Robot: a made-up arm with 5 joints. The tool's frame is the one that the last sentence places.
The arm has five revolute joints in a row. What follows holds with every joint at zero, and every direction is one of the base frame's. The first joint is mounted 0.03 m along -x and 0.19 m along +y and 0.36 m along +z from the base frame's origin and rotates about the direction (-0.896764, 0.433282, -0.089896). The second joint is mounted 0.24 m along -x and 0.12 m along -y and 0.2 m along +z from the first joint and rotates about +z. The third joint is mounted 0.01 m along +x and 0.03 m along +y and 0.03 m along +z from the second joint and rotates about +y. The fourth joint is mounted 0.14 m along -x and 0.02 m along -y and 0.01 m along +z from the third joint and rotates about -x. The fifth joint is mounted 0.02 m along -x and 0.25 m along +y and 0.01 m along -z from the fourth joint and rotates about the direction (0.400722, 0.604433, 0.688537). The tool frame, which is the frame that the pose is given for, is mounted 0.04 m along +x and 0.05 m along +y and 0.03 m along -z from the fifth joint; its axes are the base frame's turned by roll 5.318, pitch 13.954 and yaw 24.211 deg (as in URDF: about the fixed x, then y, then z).
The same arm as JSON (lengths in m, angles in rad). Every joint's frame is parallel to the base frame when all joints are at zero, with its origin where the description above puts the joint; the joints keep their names.
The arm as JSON. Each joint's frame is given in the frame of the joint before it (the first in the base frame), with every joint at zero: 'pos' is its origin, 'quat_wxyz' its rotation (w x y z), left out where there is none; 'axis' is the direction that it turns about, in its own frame. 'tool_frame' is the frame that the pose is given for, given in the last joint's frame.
{"length_unit": "m", "angle_unit": "rad", "joints": [{"joint": "joint 1", "pos": [-0.03, 0.19, 0.36], "axis": [-0.896764, 0.433282, -0.089896]}, {"joint": "joint 2", "pos": [-0.24, -0.12, 0.2], "axis": [0.0, 0.0, 1.0]}, {"joint": "joint 3", "pos": [0.01, 0.03, 0.03], "axis": [0.0, 1.0, 0.0]}, {"joint": "joint 4", "pos": [-0.14, -0.02, 0.01], "axis": [-1.0, 0.0, 0.0]}, {"joint": "joint 5", "pos": [-0.02, 0.25, -0.01], "axis": [0.400722, 0.604433, 0.688537]}], "tool_frame": {"pos": [0.04, 0.05, -0.03], "quat_wxyz": [0.97066, 0.019578, 0.128299, 0.202425]}}
